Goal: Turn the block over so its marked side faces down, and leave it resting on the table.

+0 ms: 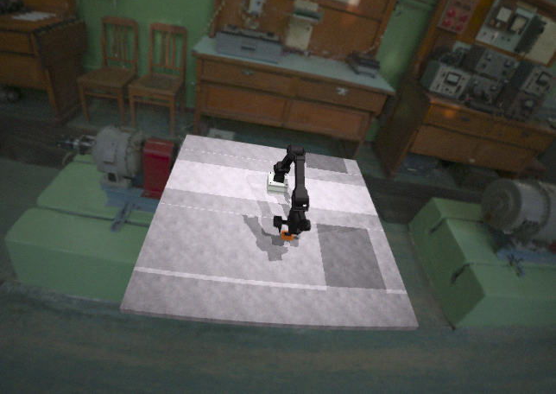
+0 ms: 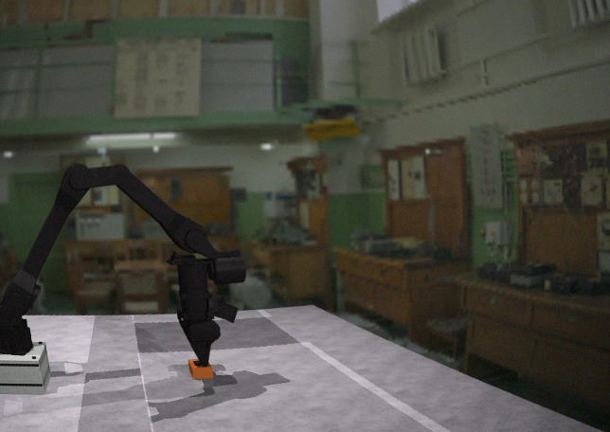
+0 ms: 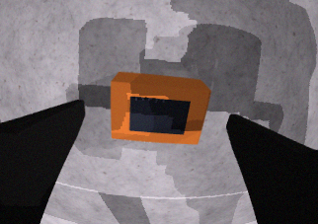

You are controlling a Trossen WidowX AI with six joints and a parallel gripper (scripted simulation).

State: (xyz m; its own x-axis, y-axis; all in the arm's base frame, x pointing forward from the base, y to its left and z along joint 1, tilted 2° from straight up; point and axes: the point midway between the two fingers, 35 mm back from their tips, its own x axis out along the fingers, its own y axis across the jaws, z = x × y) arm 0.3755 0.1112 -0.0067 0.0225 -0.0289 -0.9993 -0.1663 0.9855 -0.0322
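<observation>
Right now the orange block is 1 cm below my gripper tip.
</observation>
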